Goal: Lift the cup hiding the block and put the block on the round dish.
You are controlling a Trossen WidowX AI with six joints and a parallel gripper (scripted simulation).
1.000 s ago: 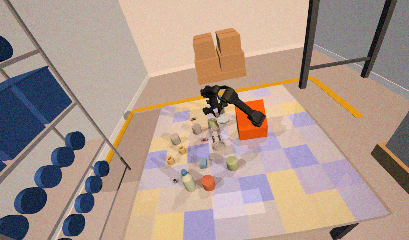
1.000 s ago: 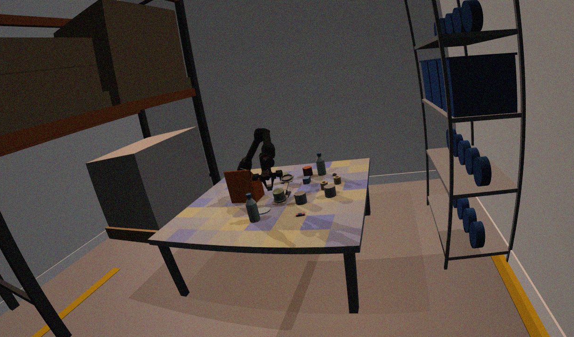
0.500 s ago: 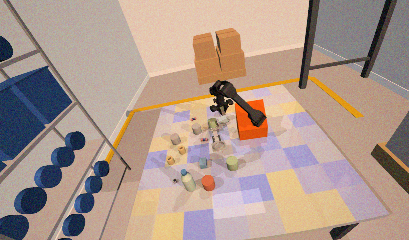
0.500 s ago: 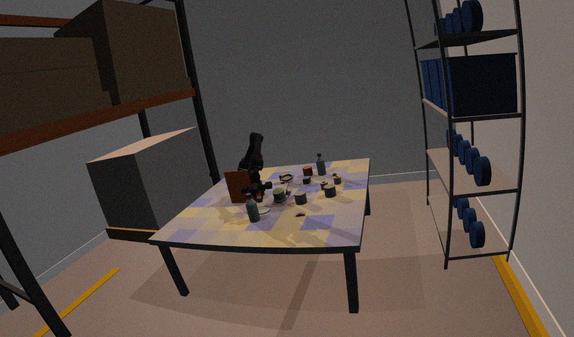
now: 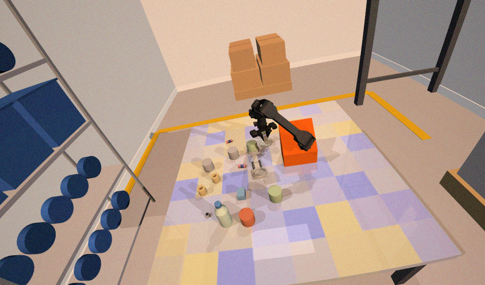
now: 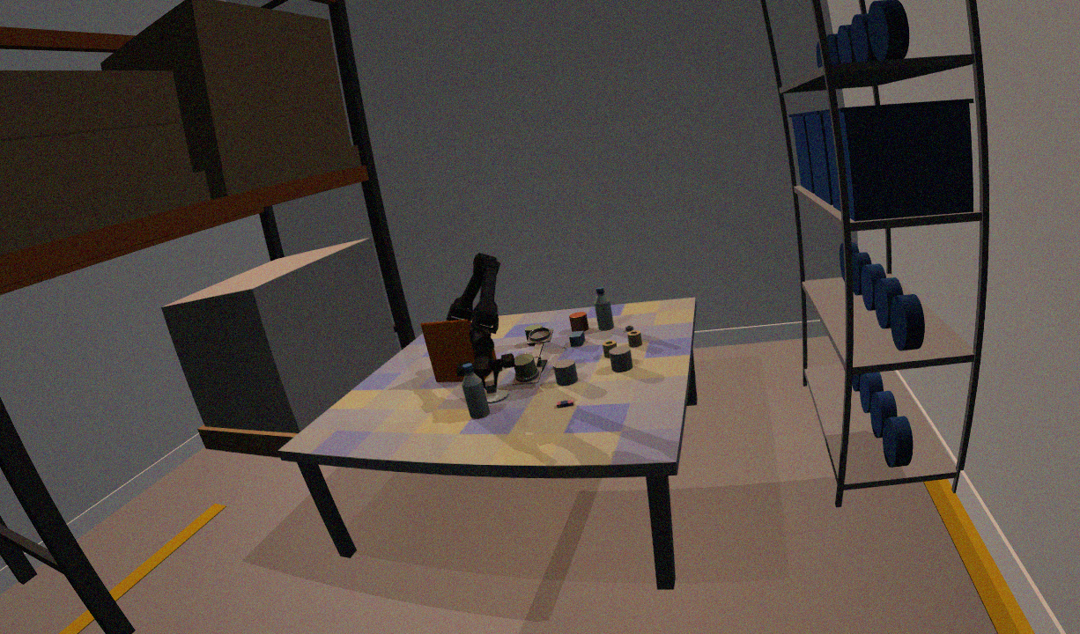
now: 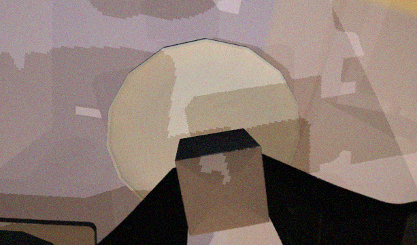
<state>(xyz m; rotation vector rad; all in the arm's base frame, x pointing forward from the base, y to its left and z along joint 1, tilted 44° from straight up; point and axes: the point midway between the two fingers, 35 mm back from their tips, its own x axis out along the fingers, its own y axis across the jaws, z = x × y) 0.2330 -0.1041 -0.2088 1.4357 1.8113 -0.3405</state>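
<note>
Right now my gripper tip is 3 cm above the round dish. Round my gripper tip: balance (7 cm ahead, 23 cm to the left, 1 cm above); red cylinder (9 cm ahead, 60 cm to the left, 1 cm above).
</note>
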